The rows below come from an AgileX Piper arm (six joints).
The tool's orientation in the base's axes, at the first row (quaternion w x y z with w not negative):
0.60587 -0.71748 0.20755 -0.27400
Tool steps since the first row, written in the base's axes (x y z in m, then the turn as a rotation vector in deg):
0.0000 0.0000 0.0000 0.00 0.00 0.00
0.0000 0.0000 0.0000 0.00 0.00 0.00
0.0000 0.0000 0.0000 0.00 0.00 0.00
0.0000 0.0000 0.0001 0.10 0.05 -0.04
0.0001 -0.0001 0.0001 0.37 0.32 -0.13
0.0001 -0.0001 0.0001 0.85 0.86 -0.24
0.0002 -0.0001 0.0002 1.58 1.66 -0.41
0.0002 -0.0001 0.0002 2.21 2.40 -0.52
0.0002 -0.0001 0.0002 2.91 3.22 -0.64
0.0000 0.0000 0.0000 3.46 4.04 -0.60
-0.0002 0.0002 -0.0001 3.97 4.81 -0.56
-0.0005 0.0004 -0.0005 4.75 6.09 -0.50
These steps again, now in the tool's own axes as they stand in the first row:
0.0000 0.0000 0.0000 0.00 0.00 0.00
0.0000 0.0000 0.0000 0.00 0.00 0.00
0.0000 0.0000 0.0000 0.00 0.00 0.00
0.0000 -0.0001 0.0000 0.04 0.03 0.11
0.0002 -0.0001 0.0000 0.06 0.08 0.50
0.0002 -0.0001 0.0000 0.07 0.11 1.23
0.0002 -0.0002 0.0000 0.10 0.16 2.32
0.0002 -0.0002 0.0000 0.10 0.16 3.30
0.0002 -0.0002 0.0000 0.10 0.15 4.38
0.0000 0.0000 0.0000 0.01 -0.02 5.35
-0.0003 0.0001 0.0000 -0.08 -0.18 6.26
-0.0007 0.0004 0.0000 -0.28 -0.44 7.72

